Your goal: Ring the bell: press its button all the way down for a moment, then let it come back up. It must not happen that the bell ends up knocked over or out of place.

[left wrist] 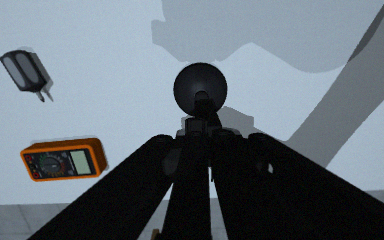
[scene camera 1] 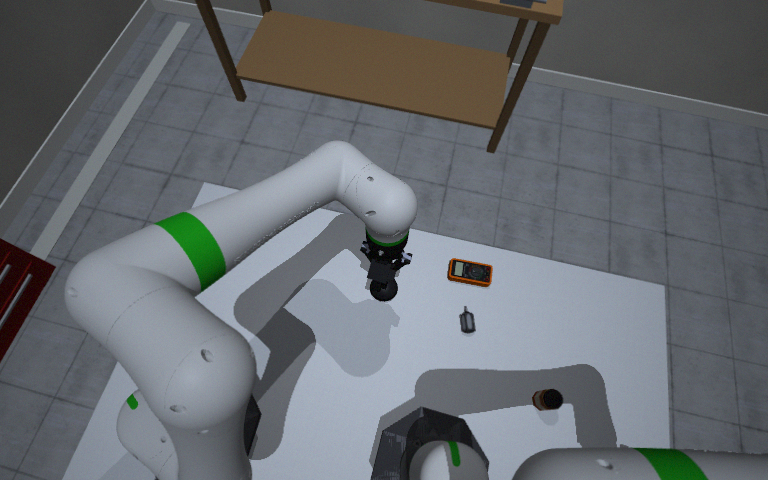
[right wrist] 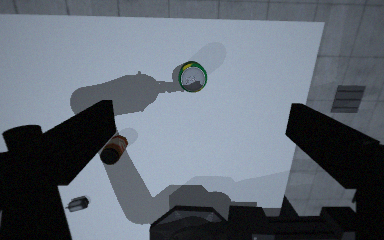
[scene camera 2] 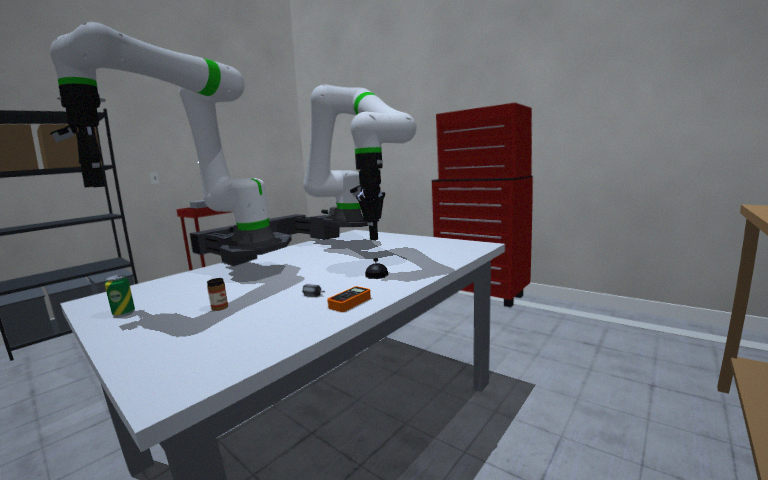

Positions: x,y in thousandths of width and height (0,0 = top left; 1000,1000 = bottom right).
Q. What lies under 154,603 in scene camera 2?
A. A green can.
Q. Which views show my right gripper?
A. The right wrist view and scene camera 2 only.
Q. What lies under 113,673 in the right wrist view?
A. My right gripper.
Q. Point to a black dome bell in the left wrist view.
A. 512,323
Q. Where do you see an orange multimeter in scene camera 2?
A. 445,630
